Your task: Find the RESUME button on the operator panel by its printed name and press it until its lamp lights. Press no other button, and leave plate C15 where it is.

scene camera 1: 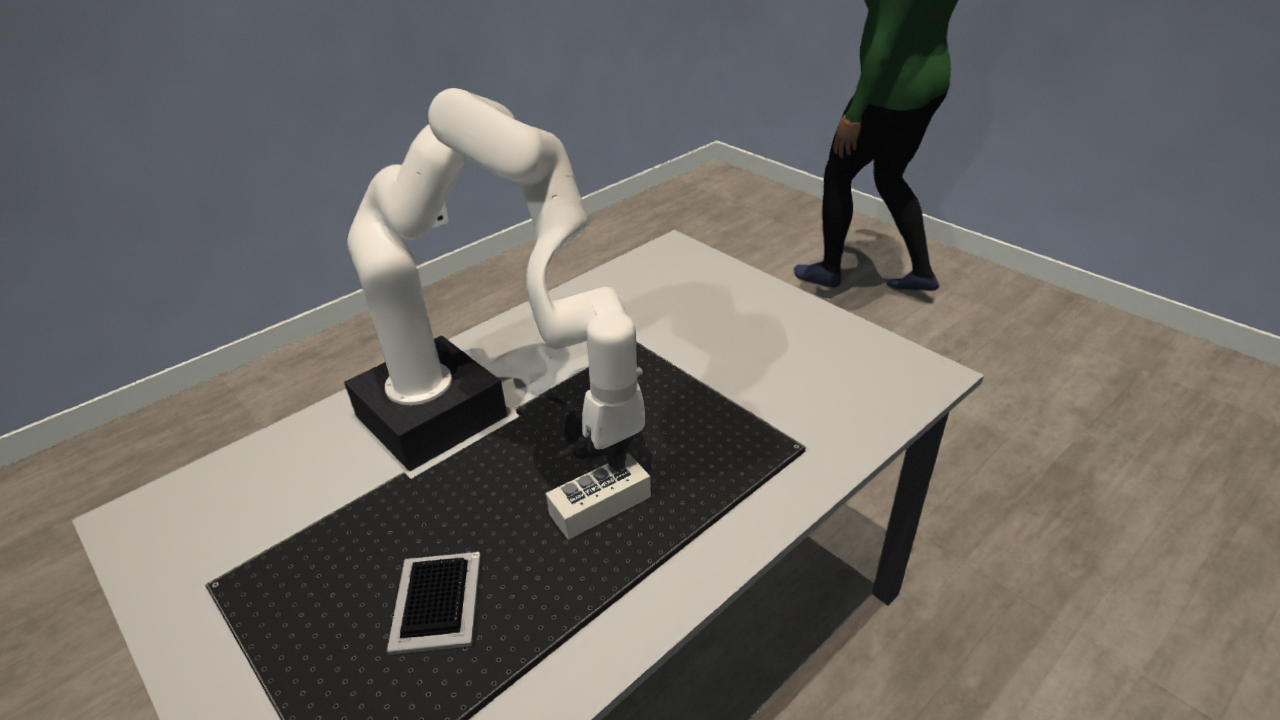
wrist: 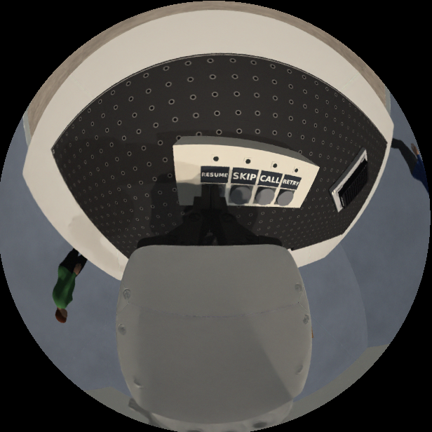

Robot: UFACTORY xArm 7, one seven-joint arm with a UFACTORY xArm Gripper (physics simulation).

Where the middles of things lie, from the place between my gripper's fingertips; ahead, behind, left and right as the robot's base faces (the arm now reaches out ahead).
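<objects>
My hand is 30 mm above the operator panel (scene camera 1: 575,514), 10 mm short of it and 50 mm to the left of it. As for plate C15 (scene camera 1: 434,602), that's 30 mm below my hand and 360 mm to the right of it.
</objects>
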